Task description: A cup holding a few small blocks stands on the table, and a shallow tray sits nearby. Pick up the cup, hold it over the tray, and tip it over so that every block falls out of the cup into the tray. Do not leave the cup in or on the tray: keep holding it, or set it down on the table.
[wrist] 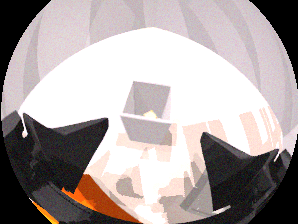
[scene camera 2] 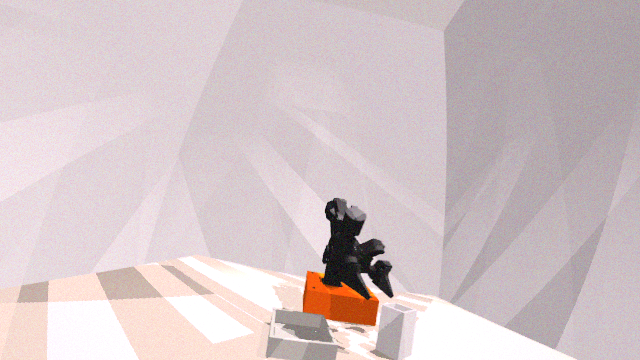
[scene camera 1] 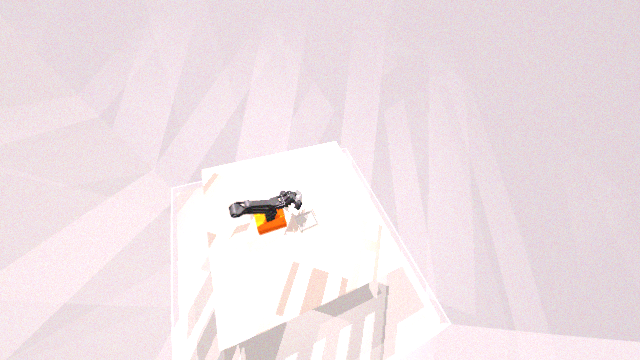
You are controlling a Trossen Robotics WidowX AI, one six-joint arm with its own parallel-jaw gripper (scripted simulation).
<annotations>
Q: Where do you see a square cup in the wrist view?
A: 142,97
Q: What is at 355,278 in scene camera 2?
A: My gripper.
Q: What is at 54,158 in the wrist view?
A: My gripper.
</annotations>
